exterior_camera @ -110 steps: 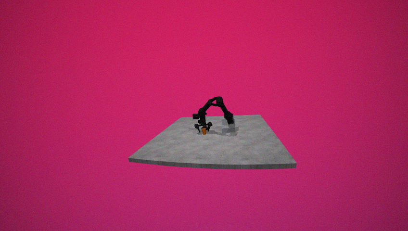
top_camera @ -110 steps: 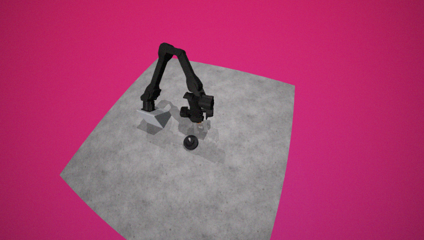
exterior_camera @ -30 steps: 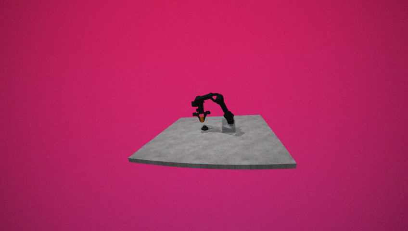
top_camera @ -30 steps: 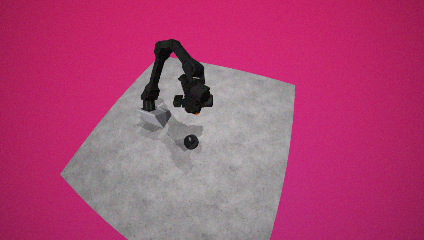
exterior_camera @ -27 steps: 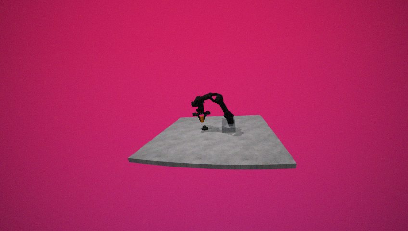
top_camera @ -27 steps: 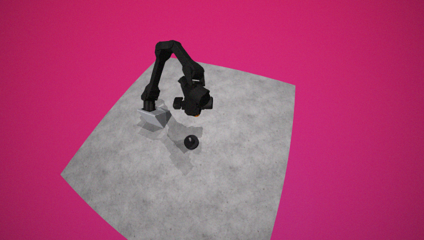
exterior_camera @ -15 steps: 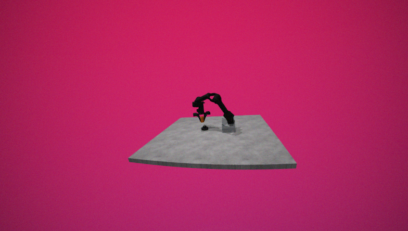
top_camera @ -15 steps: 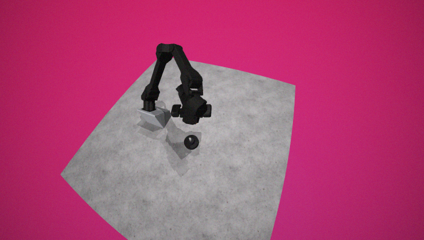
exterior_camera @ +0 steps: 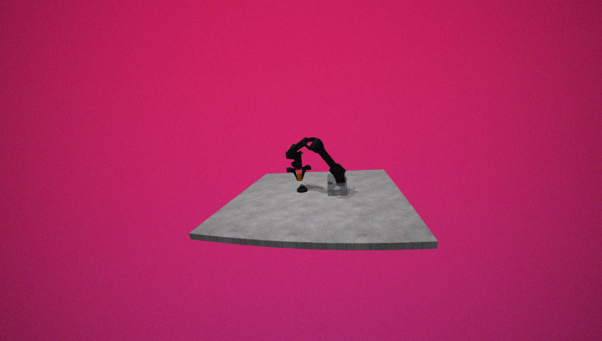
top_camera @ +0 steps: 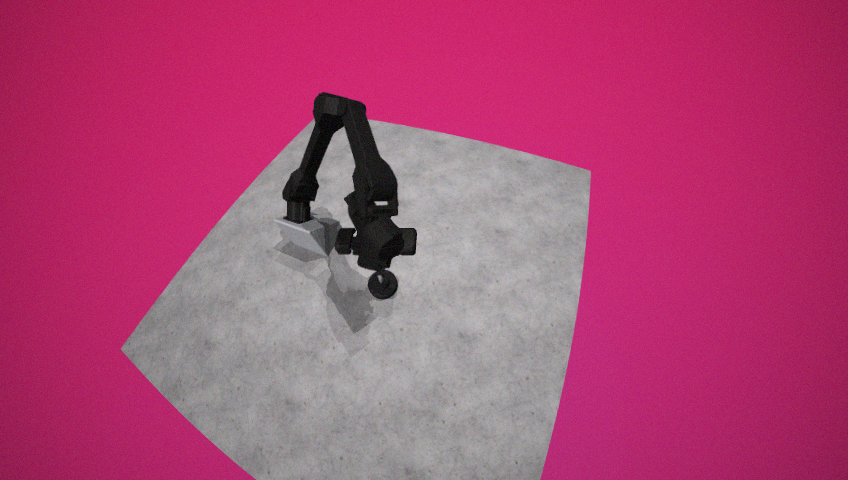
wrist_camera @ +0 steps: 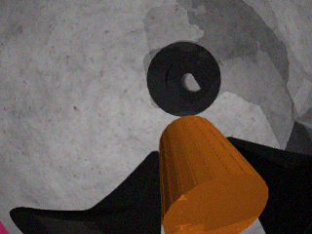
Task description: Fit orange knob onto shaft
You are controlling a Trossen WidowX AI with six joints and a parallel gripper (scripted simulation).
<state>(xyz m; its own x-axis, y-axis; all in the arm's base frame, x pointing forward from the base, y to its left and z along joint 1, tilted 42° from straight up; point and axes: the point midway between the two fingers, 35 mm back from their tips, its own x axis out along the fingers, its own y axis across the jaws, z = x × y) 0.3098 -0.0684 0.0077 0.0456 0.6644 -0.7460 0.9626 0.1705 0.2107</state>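
The round dark pedestal is 80 mm below my gripper tip, 40 mm to the right of it and 10 mm behind it. Also, from my gripper tip: orange knob 30 mm above.
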